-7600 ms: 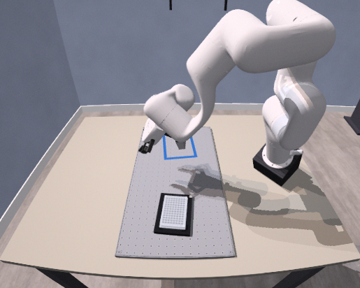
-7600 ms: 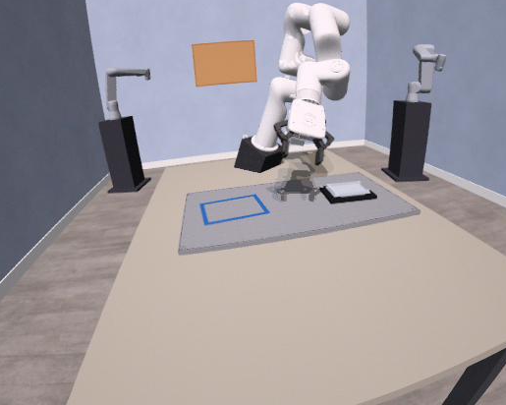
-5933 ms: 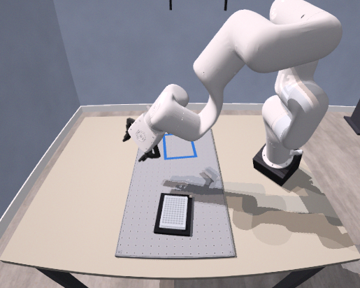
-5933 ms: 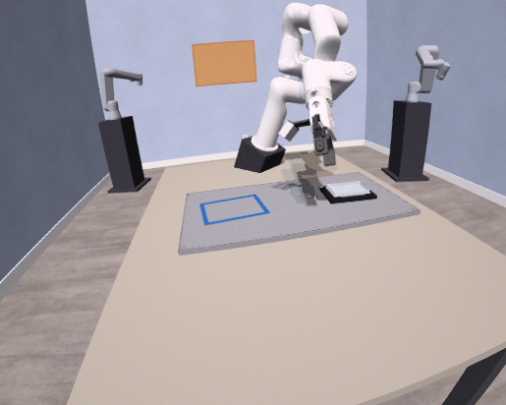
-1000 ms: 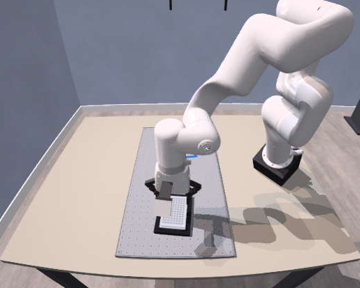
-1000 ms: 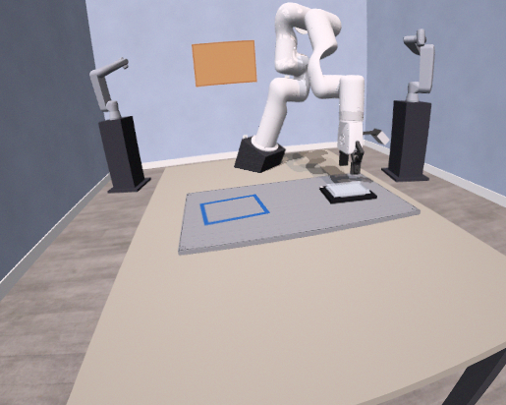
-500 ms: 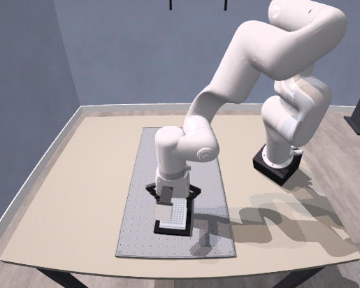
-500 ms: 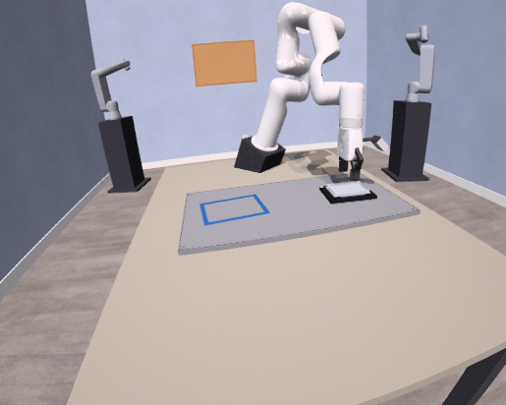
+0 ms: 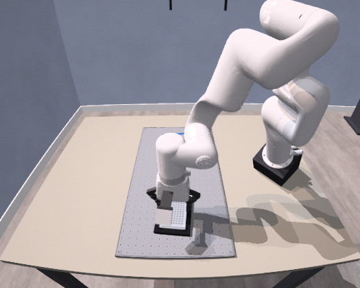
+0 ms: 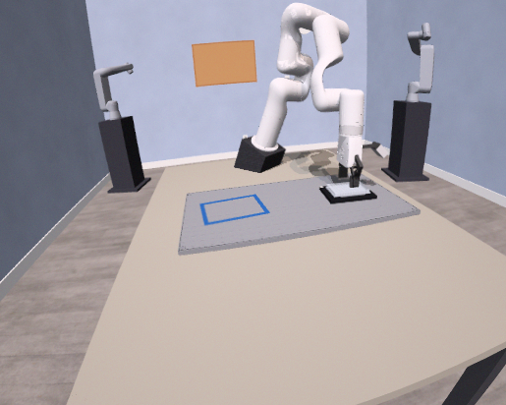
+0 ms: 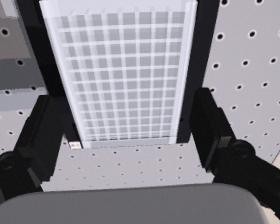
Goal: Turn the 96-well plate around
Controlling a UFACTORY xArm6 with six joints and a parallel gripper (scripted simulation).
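Now: hand 40 mm above the 96-well plate. The rest, counted from my hand: white A1 mark: 80 mm to the right, 40 mm below, 40 mm behind; black plate nest N1: 50 mm below.
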